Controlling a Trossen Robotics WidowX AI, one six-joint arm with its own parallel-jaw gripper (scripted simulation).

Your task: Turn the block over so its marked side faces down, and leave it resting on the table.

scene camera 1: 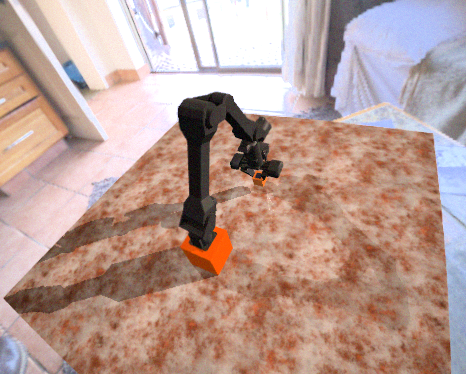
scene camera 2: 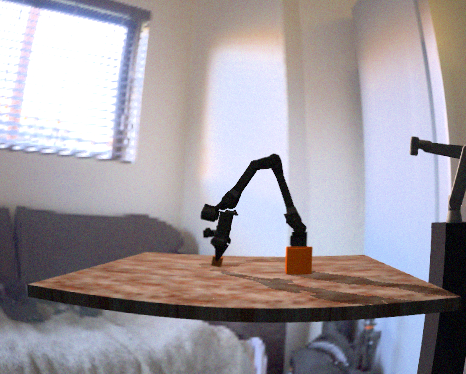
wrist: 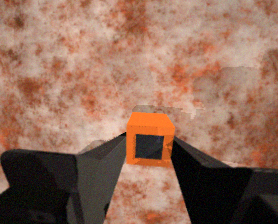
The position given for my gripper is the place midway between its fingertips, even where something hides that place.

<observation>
My gripper [scene camera 1: 259, 177] carries an orange block.
My gripper shows as well in the wrist view [wrist: 148, 137].
</observation>
